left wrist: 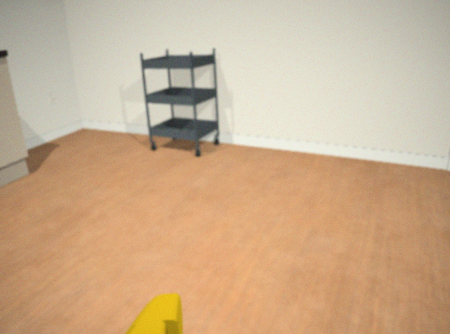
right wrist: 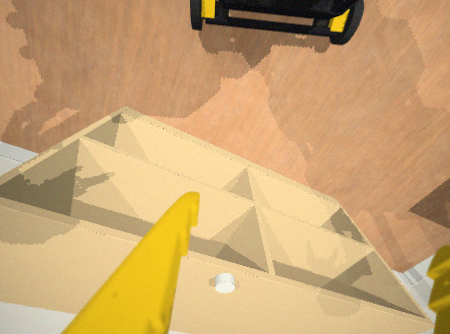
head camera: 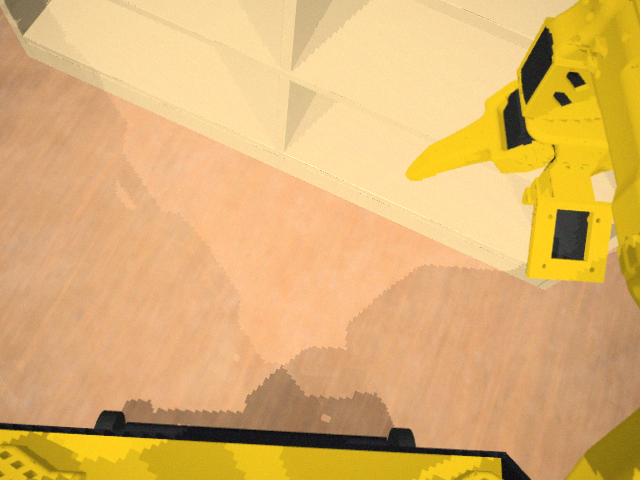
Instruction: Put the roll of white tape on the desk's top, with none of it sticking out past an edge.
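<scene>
The roll of white tape (right wrist: 225, 283) rests on the top board of a pale wooden shelf unit (head camera: 336, 187) (right wrist: 90, 260), near its front edge, in the right wrist view. It does not show in the head view. My right gripper (right wrist: 317, 225) is open and empty, above the unit; its two jaws stand far apart and neither touches the tape. One yellow jaw of it (head camera: 454, 149) reaches over the unit in the head view. My left gripper shows one notched jaw (left wrist: 167, 317) at the bottom of the left wrist view; it is open and empty. I can make out no desk.
The shelf unit has open compartments facing my cart base (head camera: 258, 459) (right wrist: 270, 22). A dark three-tier trolley (left wrist: 170, 63) stands by the wall in the left wrist view, with a beige cabinet (left wrist: 10, 110) at the left edge. Wooden floor (head camera: 289, 248) lies between base and unit.
</scene>
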